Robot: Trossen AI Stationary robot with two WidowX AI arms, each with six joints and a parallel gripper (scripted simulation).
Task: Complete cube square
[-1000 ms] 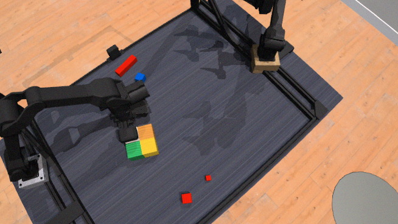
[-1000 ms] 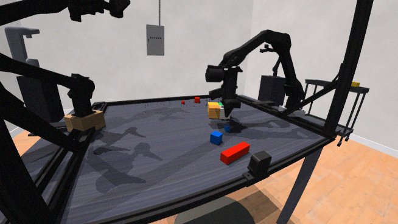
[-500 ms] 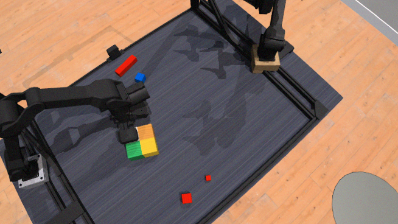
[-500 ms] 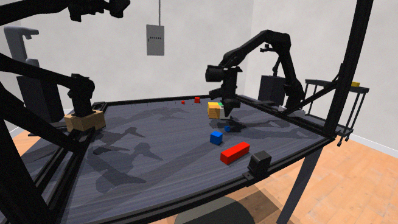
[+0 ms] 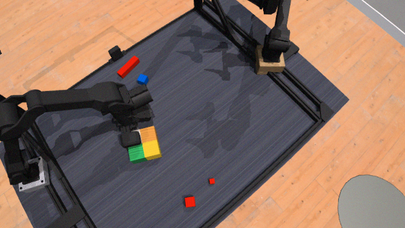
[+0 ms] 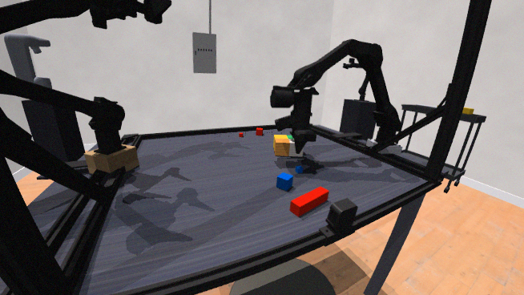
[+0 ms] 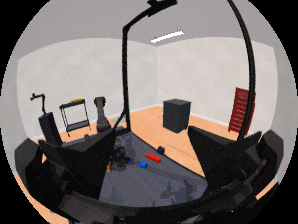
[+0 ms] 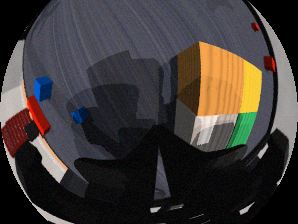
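Right now my right hand is 5 cm short of the white cube, 3 cm above it and 1 cm to the left of it. The rest, counted from my right hand: green cube 10 cm ahead, 3 cm below, 2 cm to the right; orange cube 6 cm ahead, 4 cm to the left, 3 cm below; yellow cube 11 cm ahead, 3 cm to the left, 3 cm below.
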